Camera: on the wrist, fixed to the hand. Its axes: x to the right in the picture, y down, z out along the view.
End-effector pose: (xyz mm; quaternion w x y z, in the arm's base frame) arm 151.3 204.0 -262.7 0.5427 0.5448 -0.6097 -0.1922
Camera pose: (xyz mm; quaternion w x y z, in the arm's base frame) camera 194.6 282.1 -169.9 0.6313 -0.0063 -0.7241 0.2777
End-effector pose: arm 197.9 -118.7 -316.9 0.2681 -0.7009 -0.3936 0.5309
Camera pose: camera 310.3 -175.2 -344.5 0.1323 0.8595 -0.2010 -0.4510
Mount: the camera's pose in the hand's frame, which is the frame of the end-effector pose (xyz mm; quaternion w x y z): -18.3 82.8 -96.9 0.7273 -0.0389 0.1420 0.6704
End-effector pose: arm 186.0 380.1 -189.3 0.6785 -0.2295 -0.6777 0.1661
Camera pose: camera 289.1 431.4 -246.8 0.4694 -0.6712 -0.2492 0.5167
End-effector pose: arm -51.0 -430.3 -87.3 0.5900 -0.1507 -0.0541 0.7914
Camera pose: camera -92.9 -481.3 -197.8 0.0996 0.2812 -0.1147 -0.9476
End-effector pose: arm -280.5 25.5 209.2 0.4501 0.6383 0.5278 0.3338
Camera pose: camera -340.9 26.1 322.9 0.0535 0.7531 0.0069 0.6557
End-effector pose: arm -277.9 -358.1 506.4 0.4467 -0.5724 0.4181 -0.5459
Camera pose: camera -374.9 -366.5 422.1 0.6092 -0.0759 0.7725 -0.1626
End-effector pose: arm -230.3 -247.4 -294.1 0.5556 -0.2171 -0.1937 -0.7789
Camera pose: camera -158.3 -311.2 -379.7 0.9453 -0.1988 0.1139 -0.2324
